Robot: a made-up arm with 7 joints.
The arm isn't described. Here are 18 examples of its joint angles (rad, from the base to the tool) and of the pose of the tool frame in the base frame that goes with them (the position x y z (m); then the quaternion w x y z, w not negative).
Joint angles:
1: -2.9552 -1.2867 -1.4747 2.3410 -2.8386 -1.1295 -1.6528
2: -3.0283 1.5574 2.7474 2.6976 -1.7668 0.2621 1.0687
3: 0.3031 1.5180 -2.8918 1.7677 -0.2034 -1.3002 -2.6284
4: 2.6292 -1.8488 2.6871 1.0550 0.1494 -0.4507 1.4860
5: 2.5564 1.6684 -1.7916 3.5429 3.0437 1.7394 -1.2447
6: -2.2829 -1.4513 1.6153 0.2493 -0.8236 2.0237 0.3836
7: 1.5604 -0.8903 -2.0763 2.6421 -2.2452 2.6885 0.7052
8: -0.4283 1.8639 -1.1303 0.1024 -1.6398 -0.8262 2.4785
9: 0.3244 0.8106 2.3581 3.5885 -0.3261 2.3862 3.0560
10: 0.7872 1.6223 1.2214 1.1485 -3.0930 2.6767 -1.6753
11: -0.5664 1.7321 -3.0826 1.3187 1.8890 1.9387 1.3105
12: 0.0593 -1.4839 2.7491 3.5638 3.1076 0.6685 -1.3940
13: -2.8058 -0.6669 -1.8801 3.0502 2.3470 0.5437 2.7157
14: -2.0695 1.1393 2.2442 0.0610 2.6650 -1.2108 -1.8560
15: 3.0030 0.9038 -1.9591 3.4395 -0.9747 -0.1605 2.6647
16: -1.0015 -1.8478 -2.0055 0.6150 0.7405 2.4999 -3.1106
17: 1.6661 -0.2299 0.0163 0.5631 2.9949 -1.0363 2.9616
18: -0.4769 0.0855 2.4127 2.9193 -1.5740 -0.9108 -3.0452
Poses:
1: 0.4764 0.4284 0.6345 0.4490 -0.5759 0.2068 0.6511
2: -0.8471 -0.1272 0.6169 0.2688 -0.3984 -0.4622 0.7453
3: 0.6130 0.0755 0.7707 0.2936 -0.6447 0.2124 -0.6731
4: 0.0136 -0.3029 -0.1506 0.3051 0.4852 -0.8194 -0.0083
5: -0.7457 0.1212 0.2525 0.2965 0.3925 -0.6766 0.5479
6: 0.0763 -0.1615 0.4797 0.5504 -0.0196 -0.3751 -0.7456
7: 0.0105 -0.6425 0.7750 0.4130 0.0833 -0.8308 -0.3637
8: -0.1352 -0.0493 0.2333 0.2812 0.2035 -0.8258 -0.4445
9: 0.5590 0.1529 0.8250 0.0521 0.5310 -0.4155 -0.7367
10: -0.0217 0.5751 0.2216 0.7504 -0.1879 0.6220 -0.1214
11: 0.2954 -0.3632 0.8357 0.1011 -0.0295 -0.8310 0.5462
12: -0.7704 -0.1426 0.7037 0.6449 -0.0089 -0.2754 0.7129
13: 0.5267 0.1981 1.0903 0.1685 -0.1143 0.0612 -0.9771
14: 0.0690 -0.0320 0.3858 0.0602 -0.9617 0.2019 0.1755
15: -0.7310 -0.0859 0.7566 0.8172 0.1776 -0.5373 -0.1096
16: -0.2502 -0.1126 0.3564 0.5578 -0.2066 0.4112 0.6907
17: -0.0054 0.2168 0.4596 0.1264 0.5553 0.8206 -0.0477
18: -0.0808 -0.0308 1.1736 0.8750 -0.0145 -0.4187 0.2427
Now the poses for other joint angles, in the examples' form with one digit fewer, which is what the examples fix.
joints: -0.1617 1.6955 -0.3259 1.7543 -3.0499 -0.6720 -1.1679
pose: 0.309 -0.195 -0.103 0.317 0.392 -0.861 -0.067
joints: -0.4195 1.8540 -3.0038 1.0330 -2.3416 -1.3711 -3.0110
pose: 0.194 -0.230 0.671 0.657 0.038 -0.731 0.180
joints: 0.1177 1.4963 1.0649 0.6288 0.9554 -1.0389 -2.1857
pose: 0.123 0.324 0.122 0.113 -0.606 -0.783 -0.082
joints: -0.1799 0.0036 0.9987 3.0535 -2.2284 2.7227 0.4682
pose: 0.013 -0.122 1.108 0.138 0.580 -0.780 0.192
